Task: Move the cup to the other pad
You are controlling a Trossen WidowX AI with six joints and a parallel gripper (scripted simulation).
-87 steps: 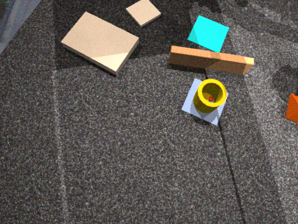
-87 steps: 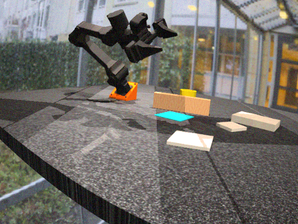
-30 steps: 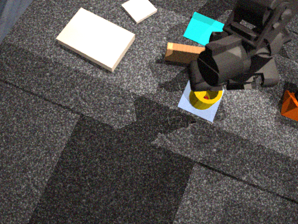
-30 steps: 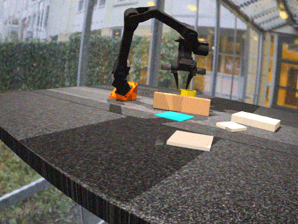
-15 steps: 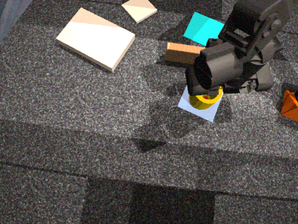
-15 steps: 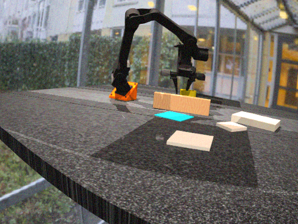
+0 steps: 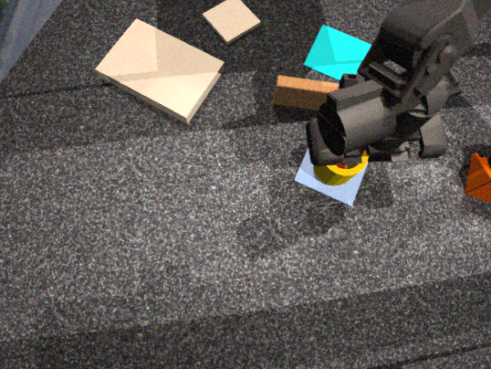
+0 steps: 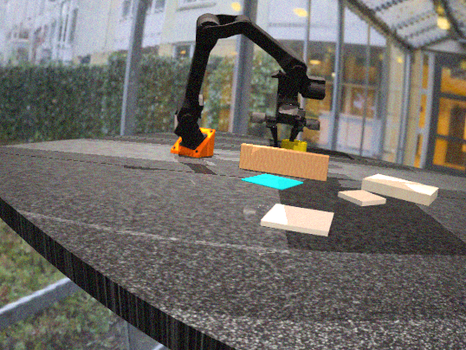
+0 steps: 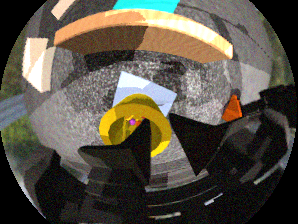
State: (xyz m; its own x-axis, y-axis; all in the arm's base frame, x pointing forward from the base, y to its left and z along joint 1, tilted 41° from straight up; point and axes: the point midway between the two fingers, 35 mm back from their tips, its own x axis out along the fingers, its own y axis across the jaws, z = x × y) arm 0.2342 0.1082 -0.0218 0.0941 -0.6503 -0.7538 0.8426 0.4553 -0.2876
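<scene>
The yellow cup is 2 cm to the left of my gripper tip and 2 cm ahead of it. From my gripper tip the other things lie so: long wooden bar (9 cm to the right, 6 cm ahead, 2 cm below); then small beige block (30 cm ahead, 16 cm to the right, 3 cm below); then pale blue pad (5 cm below, 2 cm ahead, 1 cm to the left).
</scene>
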